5 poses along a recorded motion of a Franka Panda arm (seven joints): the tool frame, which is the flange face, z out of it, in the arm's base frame.
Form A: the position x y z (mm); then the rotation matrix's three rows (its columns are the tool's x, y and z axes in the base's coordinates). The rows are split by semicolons.
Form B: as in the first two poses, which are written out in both.
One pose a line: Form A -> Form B
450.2 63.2 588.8; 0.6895 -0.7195 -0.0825; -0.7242 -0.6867 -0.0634; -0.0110 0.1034 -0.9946 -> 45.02 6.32 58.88; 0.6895 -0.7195 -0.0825; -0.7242 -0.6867 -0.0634; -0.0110 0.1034 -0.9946
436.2 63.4 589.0; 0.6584 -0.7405 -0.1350; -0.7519 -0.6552 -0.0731; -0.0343 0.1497 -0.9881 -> 43.62 6.34 58.90; 0.6584 -0.7405 -0.1350; -0.7519 -0.6552 -0.0731; -0.0343 0.1497 -0.9881
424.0 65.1 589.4; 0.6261 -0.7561 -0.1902; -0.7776 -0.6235 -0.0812; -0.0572 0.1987 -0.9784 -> 42.40 6.51 58.94; 0.6261 -0.7561 -0.1902; -0.7776 -0.6235 -0.0812; -0.0572 0.1987 -0.9784
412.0 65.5 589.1; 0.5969 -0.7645 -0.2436; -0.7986 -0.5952 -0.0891; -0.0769 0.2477 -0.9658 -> 41.20 6.55 58.91; 0.5969 -0.7645 -0.2436; -0.7986 -0.5952 -0.0891; -0.0769 0.2477 -0.9658
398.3 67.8 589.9; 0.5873 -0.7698 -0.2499; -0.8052 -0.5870 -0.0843; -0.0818 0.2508 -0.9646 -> 39.83 6.78 58.99; 0.5873 -0.7698 -0.2499; -0.8052 -0.5870 -0.0843; -0.0818 0.2508 -0.9646
